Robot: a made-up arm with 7 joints.
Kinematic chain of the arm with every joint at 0, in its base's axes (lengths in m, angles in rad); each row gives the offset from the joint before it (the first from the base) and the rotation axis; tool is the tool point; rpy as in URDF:
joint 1: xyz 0 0 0.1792 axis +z
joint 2: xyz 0 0 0 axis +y
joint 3: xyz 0 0 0.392 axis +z
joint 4: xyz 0.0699 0 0 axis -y
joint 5: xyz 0.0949 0 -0.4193 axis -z
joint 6: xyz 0 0 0 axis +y
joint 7: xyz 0.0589 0 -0.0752 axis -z
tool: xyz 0 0 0 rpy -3.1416 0 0
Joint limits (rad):
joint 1: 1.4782..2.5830
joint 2: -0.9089..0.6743
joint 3: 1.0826..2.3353
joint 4: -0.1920..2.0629
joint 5: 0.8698..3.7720
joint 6: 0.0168..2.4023
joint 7: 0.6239..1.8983
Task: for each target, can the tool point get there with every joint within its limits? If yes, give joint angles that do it. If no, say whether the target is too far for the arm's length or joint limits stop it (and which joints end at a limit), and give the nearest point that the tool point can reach.
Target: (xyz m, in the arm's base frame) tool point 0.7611 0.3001 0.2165
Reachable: no: joint limits stop it (at a limit: joint 1, joint 3, joint 4) | nearest point 0.1108 -0.0426 0.1881 | short by 0.736 m
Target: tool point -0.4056 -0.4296 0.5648
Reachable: yes | joints 2.4944 0.0746 1.5246 1.4170 2.7068 0.4532 1.2705
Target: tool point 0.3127 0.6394 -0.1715
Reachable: no: joint limits stop it (at a limit: joint 1, joint 3, joint 4, joint 6) | nearest point -0.0232 0.1270 0.1137 | short by 0.676 m
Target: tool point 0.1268 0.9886 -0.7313
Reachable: no: too far | nearest point -0.3417 0.2682 0.0588 | short by 1.167 m
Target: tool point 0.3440 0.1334 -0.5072
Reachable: no: joint limits stop it (at a limit: joint 1, joint 2, joint 3) | nearest point 0.0291 -0.1132 -0.0116 | short by 0.637 m
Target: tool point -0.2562 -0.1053 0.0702
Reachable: yes | joints 1.7737 -0.4508 1.7647 0.1693 2.3416 1.2817 0.9263
